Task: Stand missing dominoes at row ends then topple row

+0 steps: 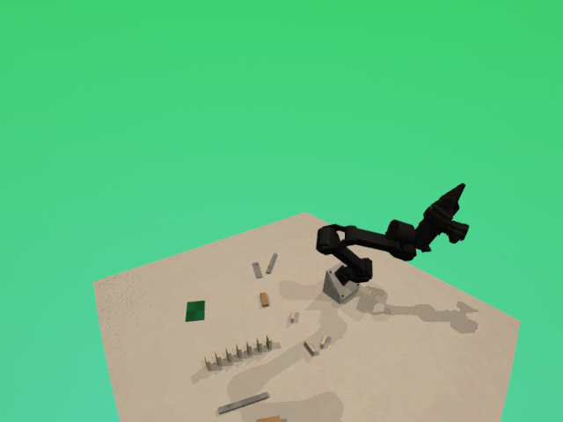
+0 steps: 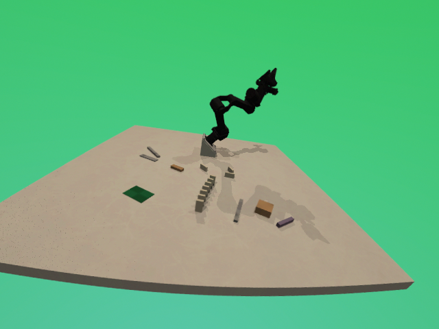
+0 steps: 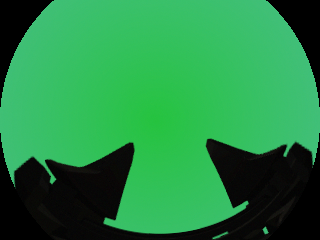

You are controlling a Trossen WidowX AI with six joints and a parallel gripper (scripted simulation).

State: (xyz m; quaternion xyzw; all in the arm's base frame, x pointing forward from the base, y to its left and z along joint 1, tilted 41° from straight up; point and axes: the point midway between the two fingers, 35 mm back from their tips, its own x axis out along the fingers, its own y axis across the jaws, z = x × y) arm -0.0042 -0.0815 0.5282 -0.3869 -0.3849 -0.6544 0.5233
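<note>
The brown box is 530 mm ahead of my gripper tip, 140 mm to the right of it and 550 mm below it. From my gripper tip the other things lie so: long grey bar 530 mm ahead, 240 mm to the right, 560 mm below; then purple bar 600 mm ahead, 80 mm to the right, 560 mm below; then green patch 440 mm ahead, 610 mm to the right, 560 mm below.
</note>
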